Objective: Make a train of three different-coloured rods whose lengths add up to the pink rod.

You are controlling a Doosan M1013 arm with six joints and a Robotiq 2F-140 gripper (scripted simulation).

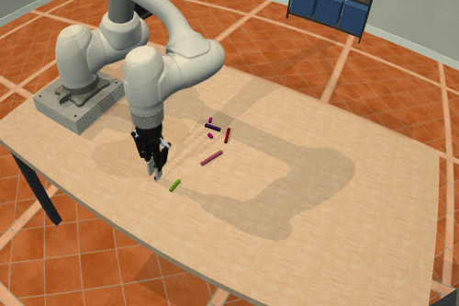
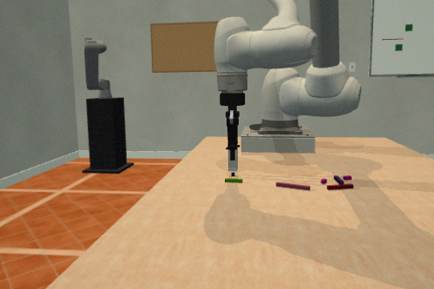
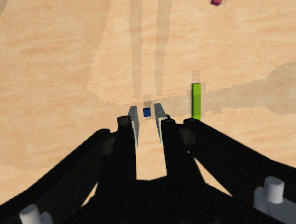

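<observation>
My hand is 50 mm above the blue rod. The rest, counted from my hand: pink rod: 170 mm to the left, 110 mm ahead, 50 mm below; then lime rod: 70 mm ahead, 50 mm below, 10 mm to the left; then purple rod: 300 mm to the left, 50 mm below, 30 mm ahead.
</observation>
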